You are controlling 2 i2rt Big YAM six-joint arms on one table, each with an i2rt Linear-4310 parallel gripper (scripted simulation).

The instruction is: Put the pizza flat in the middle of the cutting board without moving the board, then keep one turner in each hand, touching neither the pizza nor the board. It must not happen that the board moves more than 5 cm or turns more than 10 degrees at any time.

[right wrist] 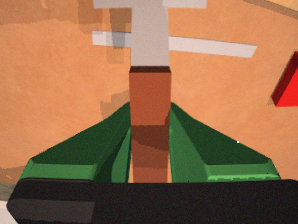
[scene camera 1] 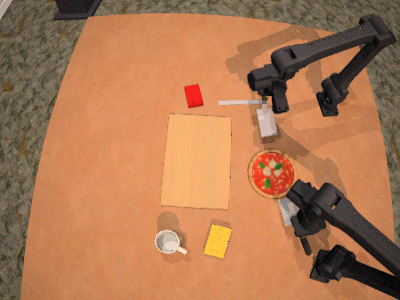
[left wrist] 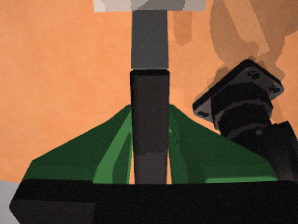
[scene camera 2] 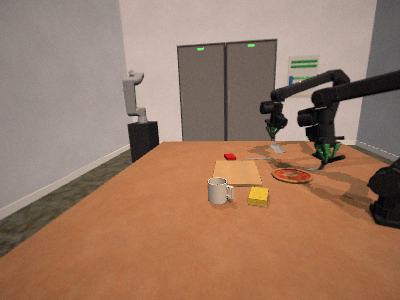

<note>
In view: my left gripper (scene camera 2: 328, 163), my right gripper (right wrist: 150, 111), a wooden cutting board (scene camera 1: 196, 174), a pizza (scene camera 1: 271, 172) and a thin grey strip (right wrist: 176, 43).
The wooden cutting board shows as well in scene camera 2 (scene camera 2: 237, 173). My left gripper is seen too in the left wrist view (left wrist: 150, 113). The left wrist view does not show the wooden cutting board: it is out of frame. The right wrist view misses the pizza: it is out of frame.
</note>
